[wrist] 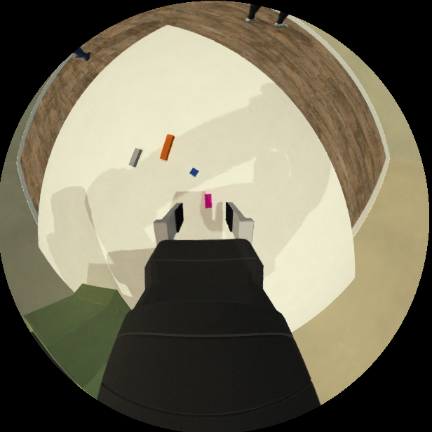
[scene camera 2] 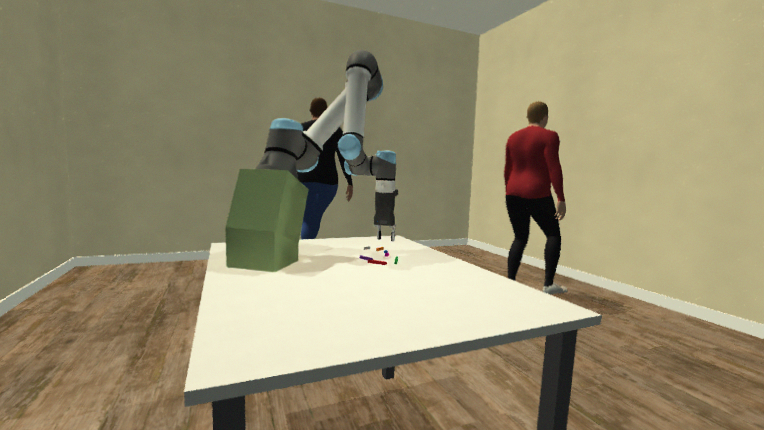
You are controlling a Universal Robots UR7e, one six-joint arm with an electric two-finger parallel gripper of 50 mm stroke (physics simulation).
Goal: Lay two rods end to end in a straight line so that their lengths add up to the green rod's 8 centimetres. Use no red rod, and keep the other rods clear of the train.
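Places are measured from the arm's base along level axes (x ahead, y left, z up), in centimetres.
Where they show: gripper, fingertip midpoint: (scene camera 2: 385,240); arm's base at its link origin: (scene camera 2: 275,179).
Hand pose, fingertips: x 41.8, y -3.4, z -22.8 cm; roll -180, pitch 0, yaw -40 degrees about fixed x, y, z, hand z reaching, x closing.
Things, the pixels of their top centre, and the offset from my fingertips. Level surfaces: height alone.
- orange rod at its top centre: (scene camera 2: 380,247) dz -5.3, dx +1.3, dy +10.4 cm
- grey rod at its top centre: (scene camera 2: 367,246) dz -5.3, dx -3.5, dy +13.3 cm
- magenta rod at its top centre: (scene camera 2: 386,253) dz -5.3, dx +0.5, dy -0.3 cm
- blue rod at its top centre: (scene camera 2: 385,250) dz -5.3, dx +1.8, dy +4.5 cm
- purple rod at its top centre: (scene camera 2: 366,256) dz -5.3, dx -9.4, dy -4.3 cm
- red rod at its top centre: (scene camera 2: 377,260) dz -5.3, dx -7.3, dy -11.3 cm
- green rod at its top centre: (scene camera 2: 396,258) dz -5.3, dx +0.7, dy -9.7 cm
- white table at its surface level: dz -6.3 cm
My gripper (scene camera 2: 386,236) (wrist: 204,211) is open and empty, pointing down above the table. In the wrist view a magenta rod (wrist: 208,201) lies just ahead of the gap between the fingers. A small blue rod (wrist: 194,172) lies farther on. An orange rod (scene camera 2: 379,248) (wrist: 167,147) and a grey rod (scene camera 2: 366,247) (wrist: 135,157) lie apart, side by side. In the scene view the magenta rod (scene camera 2: 386,254) is near the blue rod (scene camera 2: 386,251). A purple rod (scene camera 2: 365,257), a red rod (scene camera 2: 377,262) and the green rod (scene camera 2: 396,260) lie closer to the camera; these three do not show in the wrist view.
The white table (scene camera 2: 374,320) (wrist: 200,90) carries the rods. A green block-like pedestal (scene camera 2: 256,224) (wrist: 75,320) stands under the arm's base at the left. Two people stand beyond the table, one in black (scene camera 2: 320,202), one in red (scene camera 2: 533,165).
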